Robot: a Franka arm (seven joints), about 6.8 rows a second.
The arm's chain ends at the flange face. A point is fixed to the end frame.
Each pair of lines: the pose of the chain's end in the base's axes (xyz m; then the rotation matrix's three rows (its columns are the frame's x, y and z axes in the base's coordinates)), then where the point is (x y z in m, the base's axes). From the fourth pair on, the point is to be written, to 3 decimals.
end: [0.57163, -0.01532, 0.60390], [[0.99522, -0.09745, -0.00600], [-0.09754, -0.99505, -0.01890], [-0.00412, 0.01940, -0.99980]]
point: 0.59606 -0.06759 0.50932
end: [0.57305, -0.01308, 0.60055], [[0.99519, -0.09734, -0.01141], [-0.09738, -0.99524, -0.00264], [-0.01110, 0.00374, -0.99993]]
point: 0.59697 -0.06381 0.50500
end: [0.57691, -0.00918, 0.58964], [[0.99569, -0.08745, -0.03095], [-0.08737, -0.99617, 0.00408], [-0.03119, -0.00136, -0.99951]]
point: 0.59945 -0.05901 0.49329
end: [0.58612, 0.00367, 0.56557], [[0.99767, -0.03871, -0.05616], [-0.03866, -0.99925, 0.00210], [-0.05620, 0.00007, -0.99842]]
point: 0.609 -0.045 0.469
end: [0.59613, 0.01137, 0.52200], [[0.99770, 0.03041, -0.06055], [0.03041, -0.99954, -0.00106], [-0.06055, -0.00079, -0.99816]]
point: 0.622 -0.036 0.425
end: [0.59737, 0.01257, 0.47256], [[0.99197, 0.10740, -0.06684], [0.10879, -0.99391, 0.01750], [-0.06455, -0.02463, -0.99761]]
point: 0.626 -0.030 0.374
